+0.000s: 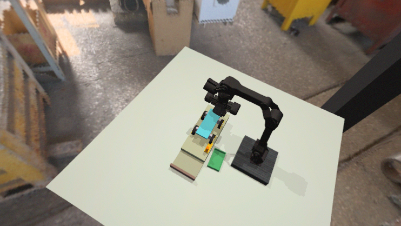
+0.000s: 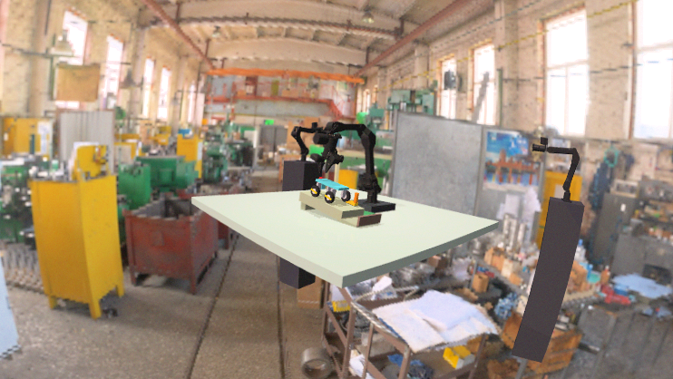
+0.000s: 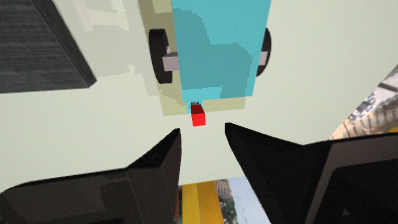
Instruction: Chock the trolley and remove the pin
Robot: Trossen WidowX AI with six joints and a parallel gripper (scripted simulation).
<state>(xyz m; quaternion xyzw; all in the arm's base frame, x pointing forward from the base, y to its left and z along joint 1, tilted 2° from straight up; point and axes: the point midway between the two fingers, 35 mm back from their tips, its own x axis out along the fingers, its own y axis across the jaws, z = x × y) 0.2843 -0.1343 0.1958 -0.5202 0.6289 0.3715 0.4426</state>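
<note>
My gripper tip is 6 cm above the stop pin and 2 cm to the left of it. Also, from my gripper tip: ramp (15 cm below, 9 cm to the left, 4 cm ahead); yellow chock (20 cm to the left, 11 cm below); trolley (9 cm to the left, 8 cm below, 4 cm ahead).
</note>
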